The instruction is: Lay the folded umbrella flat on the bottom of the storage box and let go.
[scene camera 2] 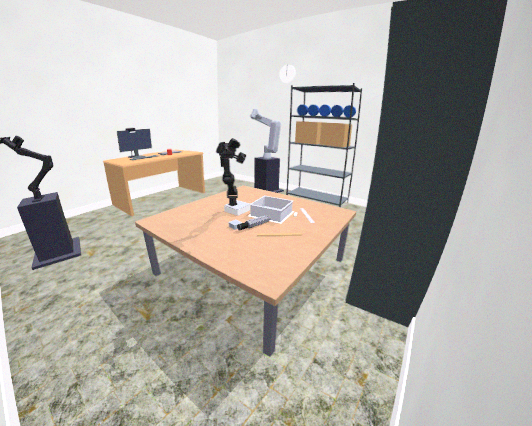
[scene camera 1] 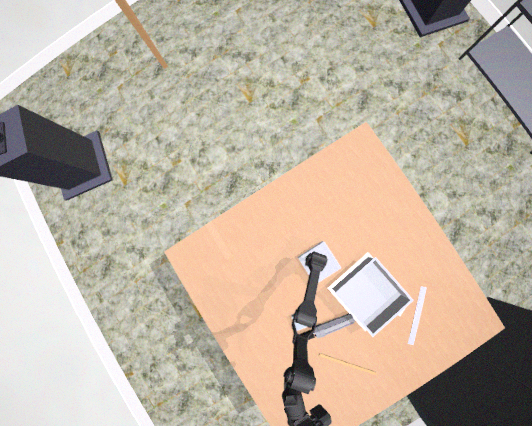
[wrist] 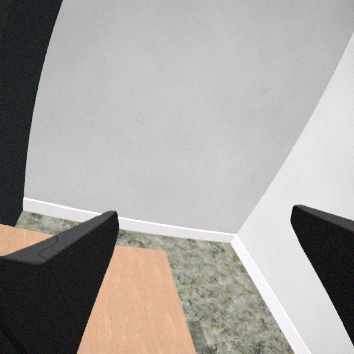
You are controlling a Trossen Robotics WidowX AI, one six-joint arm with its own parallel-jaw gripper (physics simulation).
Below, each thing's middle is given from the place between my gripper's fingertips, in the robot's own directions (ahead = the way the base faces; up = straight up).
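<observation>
There's the white storage box (scene camera 1: 369, 291), well below my hand, and it's also a long way to the left of it and a good bit behind it.
</observation>
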